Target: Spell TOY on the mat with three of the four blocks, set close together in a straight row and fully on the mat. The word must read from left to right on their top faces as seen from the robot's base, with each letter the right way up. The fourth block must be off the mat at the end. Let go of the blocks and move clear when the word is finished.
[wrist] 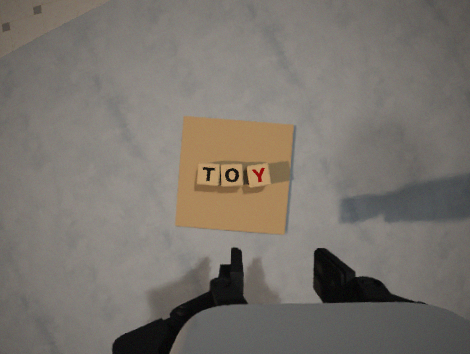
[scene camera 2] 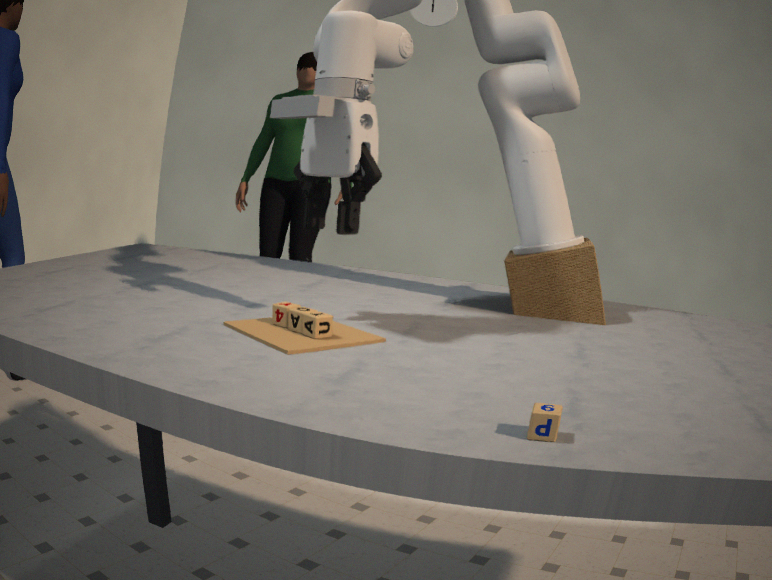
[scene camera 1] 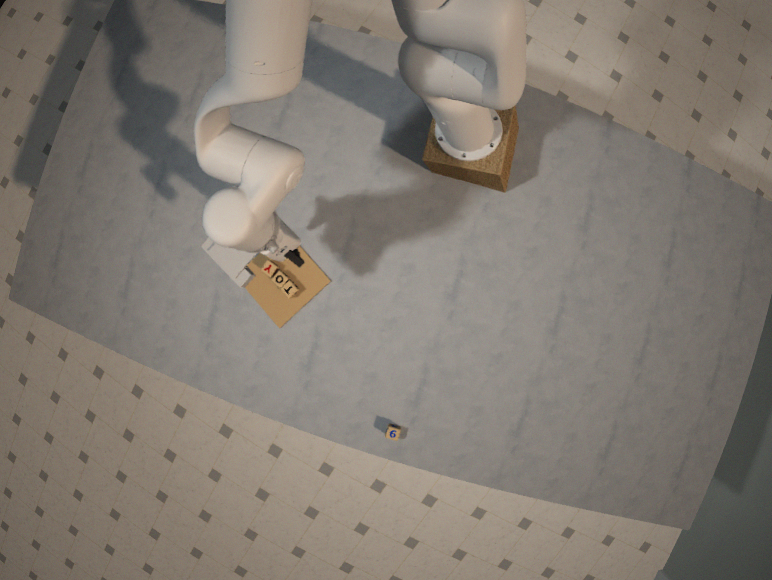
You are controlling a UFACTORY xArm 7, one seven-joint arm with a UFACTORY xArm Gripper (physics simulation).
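Three light wooden blocks stand in a row on the tan mat (scene camera 1: 280,313) (scene camera 2: 287,346) (wrist: 235,215): the T block (scene camera 1: 289,288) (scene camera 2: 317,325) (wrist: 208,174), the O block (scene camera 1: 279,278) (scene camera 2: 295,319) (wrist: 232,175) and the red Y block (scene camera 1: 268,268) (scene camera 2: 280,314) (wrist: 258,175). They read TOY upright in the wrist view. T and O are nearly touching; Y is slightly turned, with a narrow gap to O. The fourth block (scene camera 1: 392,432) (scene camera 2: 544,424), blue 6 or 9 on top, stands off the mat near the table edge. My gripper (scene camera 2: 332,227) (wrist: 277,268) is open and empty, high above the table.
The arm's base stands on a brown block (scene camera 1: 468,169) (scene camera 2: 555,283) on the grey table (scene camera 1: 530,311) (scene camera 2: 436,386) (wrist: 90,190). A person in green (scene camera 2: 283,134) stands behind the table, and part of a person in blue (scene camera 2: 9,124) shows at the left edge.
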